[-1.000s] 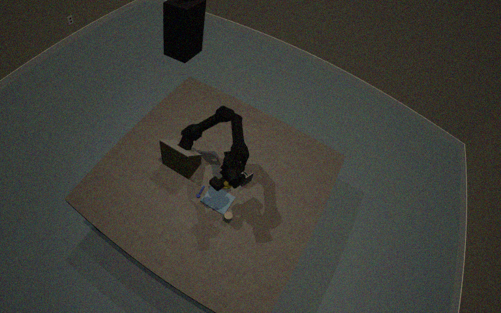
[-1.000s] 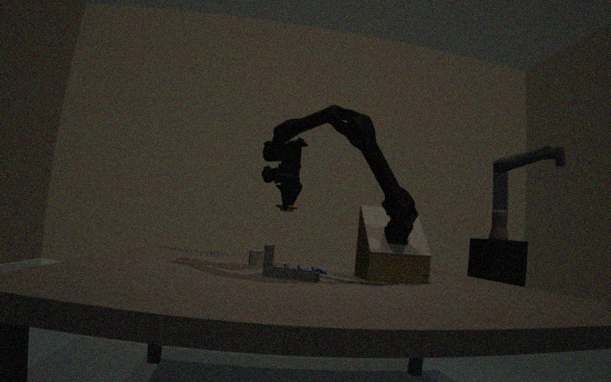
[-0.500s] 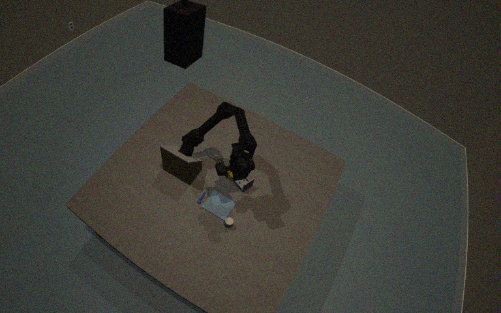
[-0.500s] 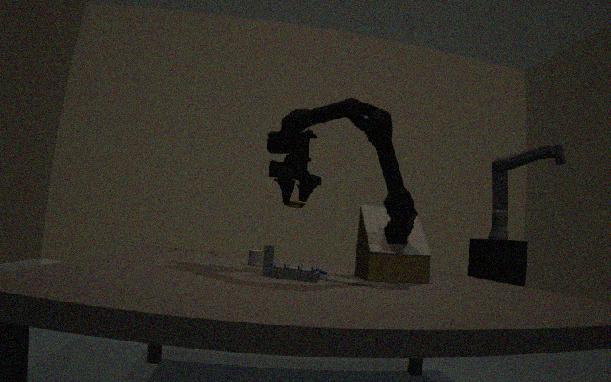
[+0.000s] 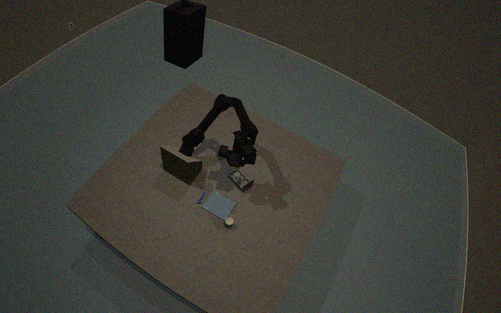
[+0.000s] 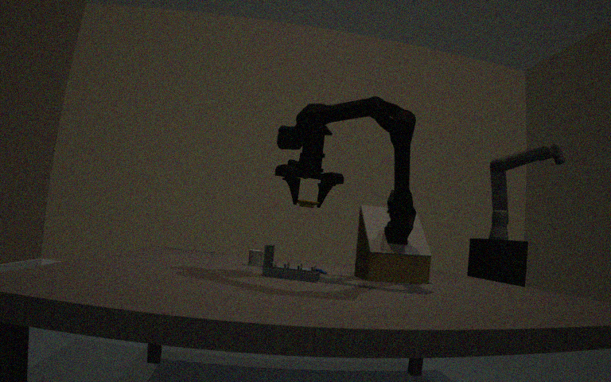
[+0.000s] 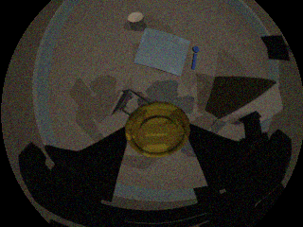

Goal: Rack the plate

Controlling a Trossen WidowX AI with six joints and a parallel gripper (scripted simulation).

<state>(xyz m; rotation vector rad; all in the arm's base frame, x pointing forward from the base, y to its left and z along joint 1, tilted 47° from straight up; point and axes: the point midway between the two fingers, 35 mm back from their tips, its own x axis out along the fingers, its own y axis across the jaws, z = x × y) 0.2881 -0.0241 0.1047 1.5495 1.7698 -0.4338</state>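
My gripper tip is now 30 mm short of the dish rack, 40 mm to the right of it and 170 mm above it. The rest, counted from my gripper tip: light blue mat: 10 mm ahead, 160 mm to the right, 190 mm below; small blue utensil: 90 mm behind, 180 mm to the right, 190 mm below; yellow plate: 10 mm above.
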